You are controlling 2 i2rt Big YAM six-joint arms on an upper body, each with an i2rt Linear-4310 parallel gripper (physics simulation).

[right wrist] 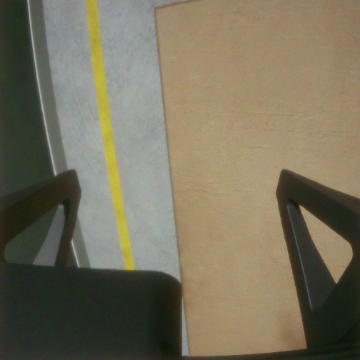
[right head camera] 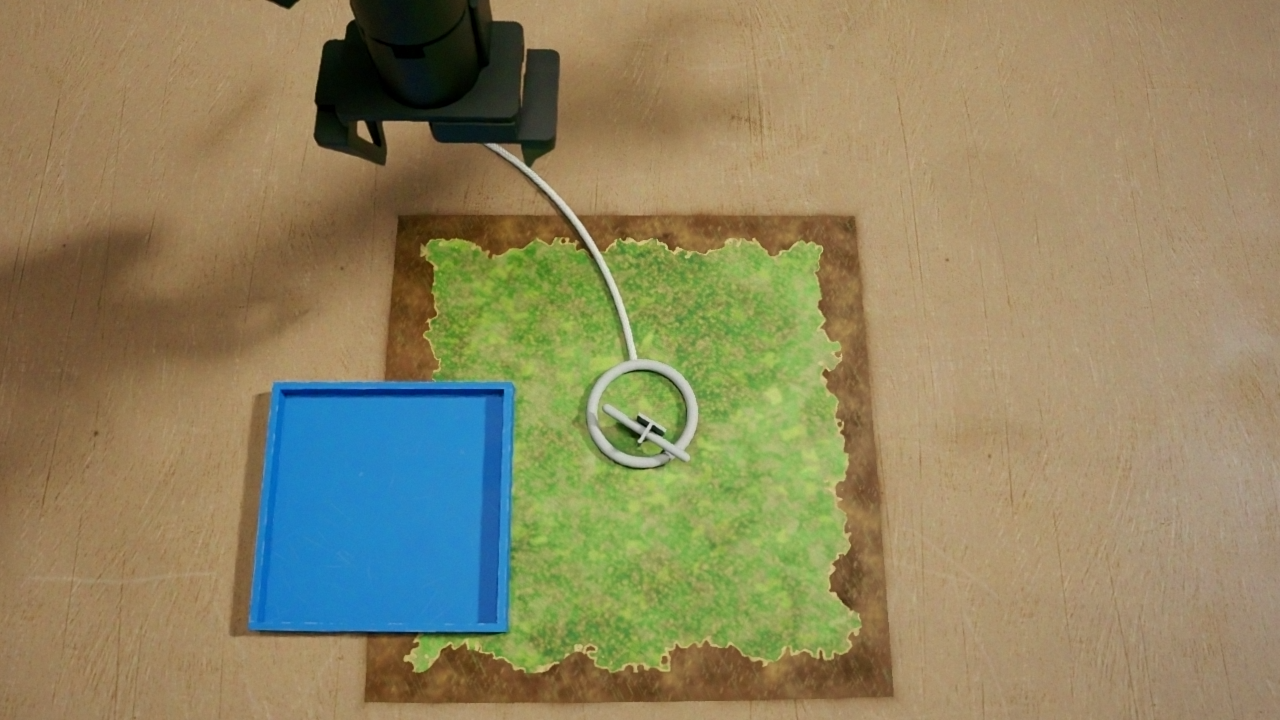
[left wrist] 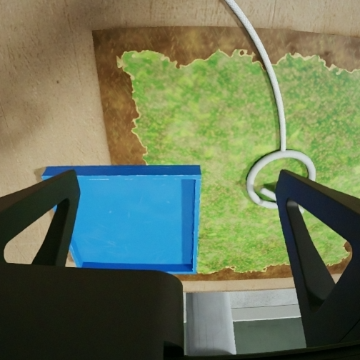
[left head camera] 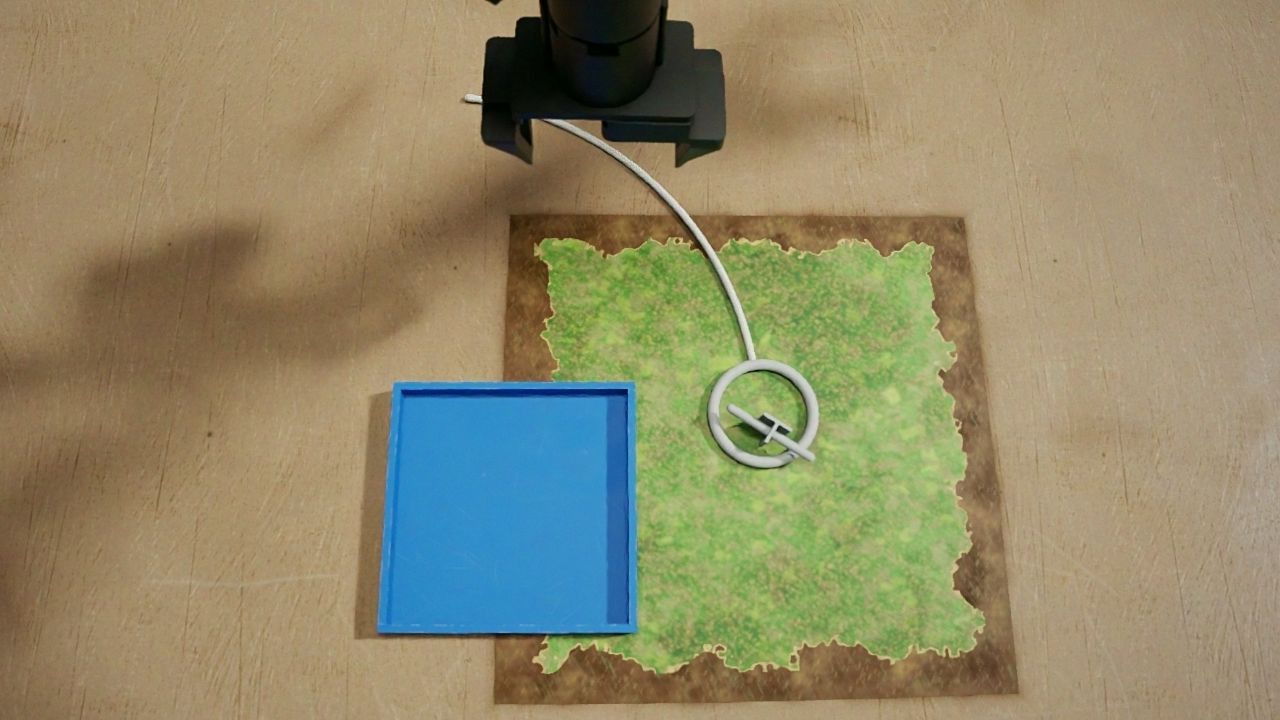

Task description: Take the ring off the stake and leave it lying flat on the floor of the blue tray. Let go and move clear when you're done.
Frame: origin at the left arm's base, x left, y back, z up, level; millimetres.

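Seen in the pictures: left gripper, fingertip midpoint: [right head camera: 456, 157] [left head camera: 603, 157].
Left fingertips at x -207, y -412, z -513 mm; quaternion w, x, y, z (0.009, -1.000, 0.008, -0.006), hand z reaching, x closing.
A point is followed by its place in that frame.
The pale grey ring [left head camera: 713, 416] @(y -276, x -293, z -683 mm) [right head camera: 592, 416] @(y -276, x -294, z -683 mm) [left wrist: 250, 181] lies around the grey stake [left head camera: 747, 418] @(y -270, x -318, z -667 mm) [right head camera: 623, 418] @(y -270, x -319, z -667 mm), whose crossbar reaches over the ring's lower right part. In the left wrist view a finger hides part of both. The blue tray [left head camera: 501, 510] @(y -202, x -126, z -686 mm) [right head camera: 384, 510] @(y -201, x -132, z -686 mm) [left wrist: 132, 220] is left of the ring and holds nothing. My left gripper [left head camera: 604, 162] @(y -412, x -207, z -513 mm) [right head camera: 456, 162] @(y -412, x -207, z -513 mm) [left wrist: 177, 180] is open and empty, above and behind the tray and ring at the top of the head views. My right gripper [right wrist: 178, 180] is open and empty over the table's edge.
A white cord [left head camera: 716, 262] @(y -410, x -300, z -686 mm) [right head camera: 572, 217] @(y -452, x -276, z -686 mm) [left wrist: 273, 80] curves from the ring up and left, passing under my left gripper in the head views. The green and brown mat [left head camera: 805, 555] @(y -166, x -363, z -692 mm) [right head camera: 680, 555] @(y -166, x -363, z -692 mm) [left wrist: 210, 110] lies under the ring; the tray overlaps its left side.
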